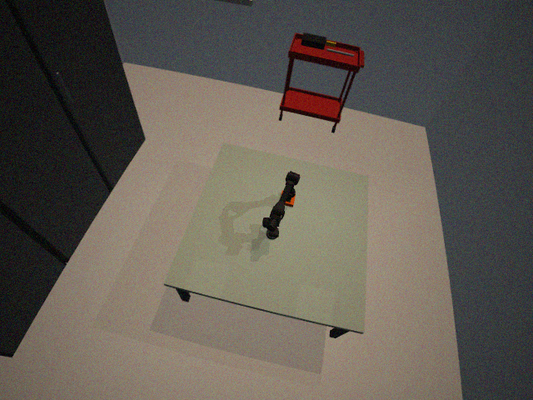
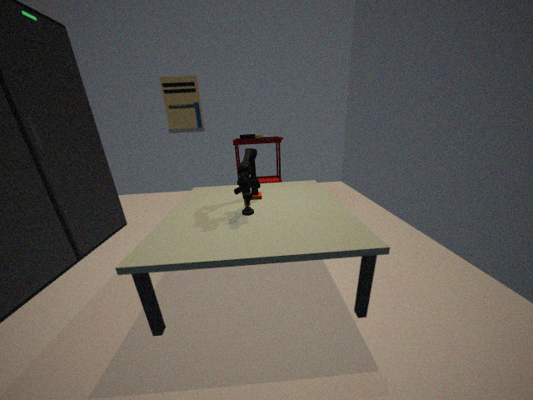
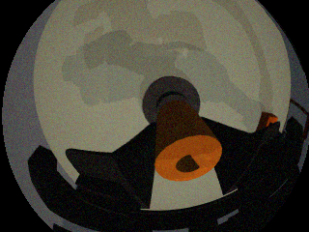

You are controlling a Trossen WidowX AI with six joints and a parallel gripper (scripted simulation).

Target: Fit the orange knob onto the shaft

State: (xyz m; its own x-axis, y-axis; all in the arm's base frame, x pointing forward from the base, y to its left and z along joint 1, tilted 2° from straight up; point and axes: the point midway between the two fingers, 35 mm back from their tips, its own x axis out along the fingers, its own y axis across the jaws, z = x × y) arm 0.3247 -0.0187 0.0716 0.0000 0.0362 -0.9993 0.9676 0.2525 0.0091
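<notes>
My gripper tip is 20 mm below the orange knob. The rest, counted from my gripper tip: round pedestal: 40 mm below.
</notes>
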